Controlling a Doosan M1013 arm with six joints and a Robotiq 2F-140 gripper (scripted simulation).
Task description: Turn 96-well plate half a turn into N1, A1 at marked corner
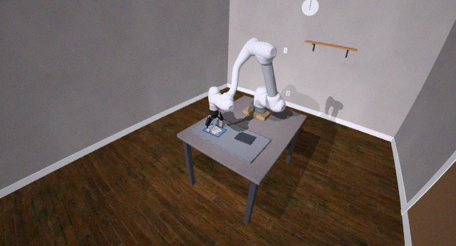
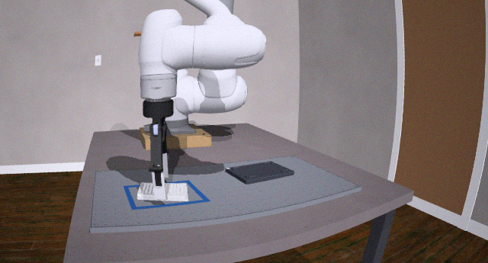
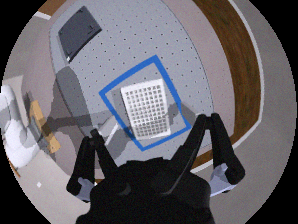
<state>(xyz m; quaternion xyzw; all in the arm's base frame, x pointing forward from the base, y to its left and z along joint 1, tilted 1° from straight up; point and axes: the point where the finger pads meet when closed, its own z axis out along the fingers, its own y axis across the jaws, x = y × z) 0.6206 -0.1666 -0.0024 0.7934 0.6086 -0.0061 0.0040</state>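
My hand is 2 cm above the white 96-well plate. Also, from my hand: dark plate nest N1: 7 cm behind, 30 cm to the left, 2 cm below.
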